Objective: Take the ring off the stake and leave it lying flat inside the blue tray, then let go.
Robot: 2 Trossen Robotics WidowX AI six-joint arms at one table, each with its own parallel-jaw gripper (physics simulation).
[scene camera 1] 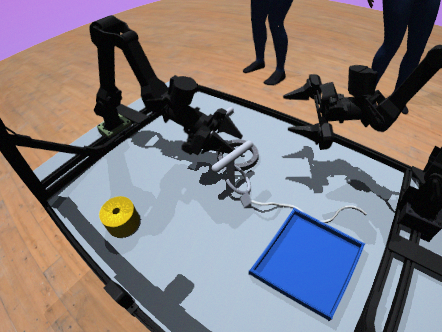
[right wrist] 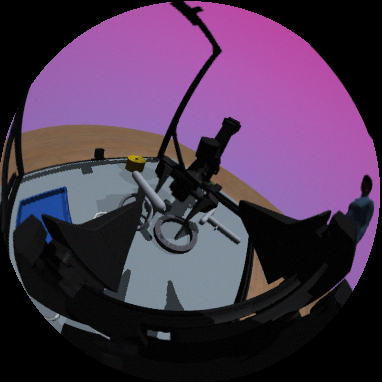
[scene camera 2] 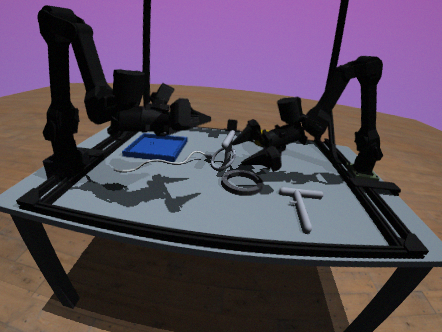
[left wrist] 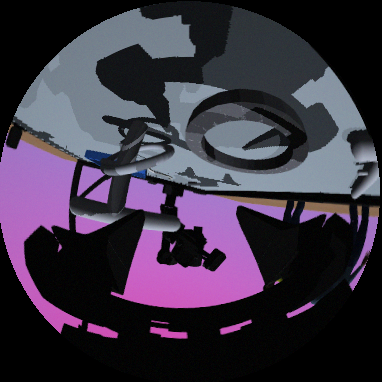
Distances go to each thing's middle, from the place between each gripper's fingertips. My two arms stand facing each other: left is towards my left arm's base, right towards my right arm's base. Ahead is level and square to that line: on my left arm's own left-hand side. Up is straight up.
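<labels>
A yellow spool (scene camera 1: 119,216) sits 30 cm behind my left hand, 19 cm to the left of it and 6 cm below it. The grey stake (left wrist: 114,209) is 6 cm behind that same left hand, 1 cm to the right and 5 cm below, while the blue tray (scene camera 1: 310,262) is 21 cm behind it, 26 cm to the right and 7 cm below. As for the dark grey ring (left wrist: 236,104), my left gripper is 4 cm short of it, 7 cm above it and 2 cm to the right of it.
Counting from my right hand instead, I find the dark grey ring 10 mm behind, 120 mm to the left and 180 mm below. The yellow spool is 340 mm behind my right hand, 290 mm to the left of it and 160 mm below it. The blue tray is 160 mm to the right of this right hand, 250 mm behind it and 170 mm below it, and the grey stake is 90 mm to the left of it, 110 mm behind it and 160 mm below it.
</labels>
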